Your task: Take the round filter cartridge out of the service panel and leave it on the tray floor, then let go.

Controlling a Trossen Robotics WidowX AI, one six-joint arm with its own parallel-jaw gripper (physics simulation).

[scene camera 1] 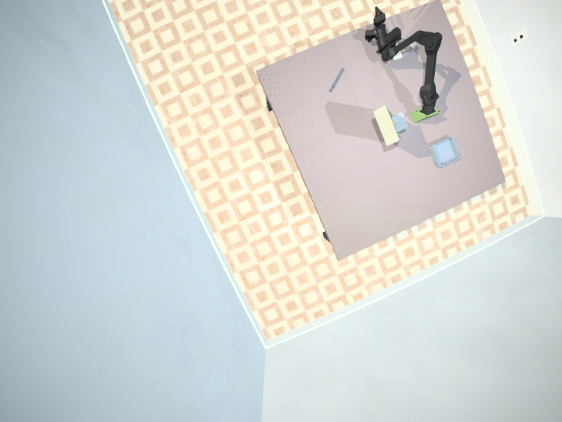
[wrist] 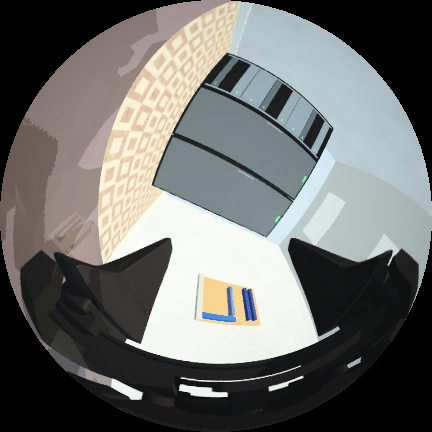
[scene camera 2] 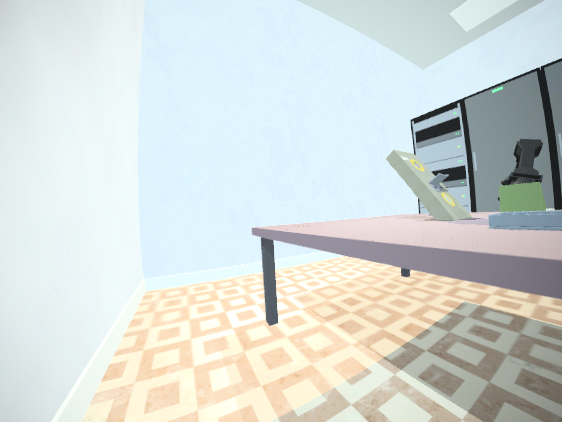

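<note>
The service panel [scene camera 1: 386, 126] [scene camera 2: 425, 189] stands tilted on the table, a pale slab. Its face shows two yellow rings in the second scene view, with a grey-blue part [scene camera 1: 399, 123] [scene camera 2: 439, 182] sticking out between them. I cannot tell which part is the round filter cartridge. The light-blue square tray [scene camera 1: 434, 156] [scene camera 2: 525, 220] lies to the right of the panel. My gripper [scene camera 1: 373, 22] [wrist: 232, 244] is open and empty, at the table's top edge in the first scene view, well away from panel and tray. The wrist view shows neither panel nor tray.
The arm stands on a green block [scene camera 1: 418, 118] [scene camera 2: 521, 198] between panel and tray. A small white object [scene camera 1: 397, 55] lies near the forearm. A grey bar [scene camera 1: 336, 80] lies on the table [scene camera 1: 360, 200] [scene camera 2: 360, 232]. Dark cabinets [scene camera 2: 510, 140] [wrist: 235, 130] stand beyond.
</note>
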